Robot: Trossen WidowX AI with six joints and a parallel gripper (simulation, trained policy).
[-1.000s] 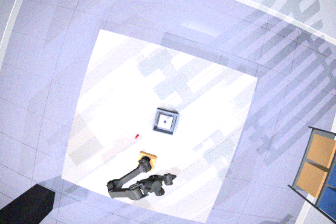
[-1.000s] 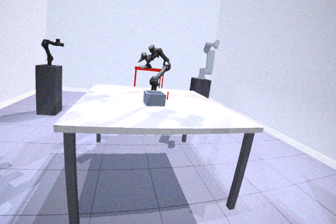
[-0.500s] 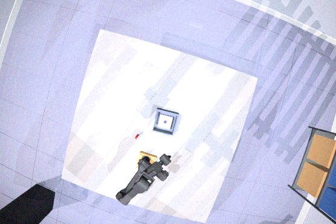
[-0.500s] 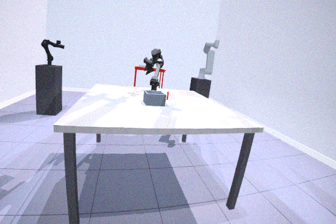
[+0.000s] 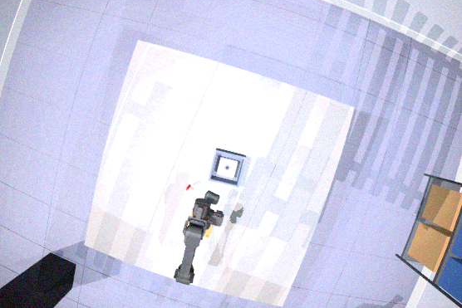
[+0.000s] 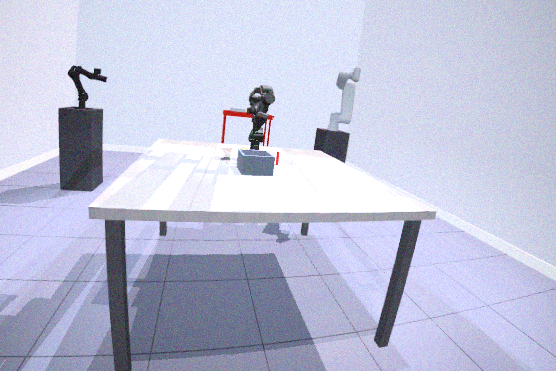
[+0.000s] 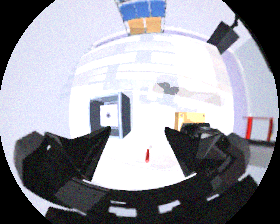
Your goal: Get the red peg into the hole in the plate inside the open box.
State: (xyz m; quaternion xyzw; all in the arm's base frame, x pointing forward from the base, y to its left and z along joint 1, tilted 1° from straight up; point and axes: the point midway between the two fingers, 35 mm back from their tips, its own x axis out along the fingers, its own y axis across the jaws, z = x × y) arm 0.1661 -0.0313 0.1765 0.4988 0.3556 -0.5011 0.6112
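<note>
The red peg is 15 cm to the left of my gripper tip, 15 cm below it and 2 cm behind it. From my gripper tip the other things lie so: pale plate (15 cm ahead, 14 cm below, 1 cm to the right); then grey box (16 cm below, 15 cm ahead, 1 cm to the right).
</note>
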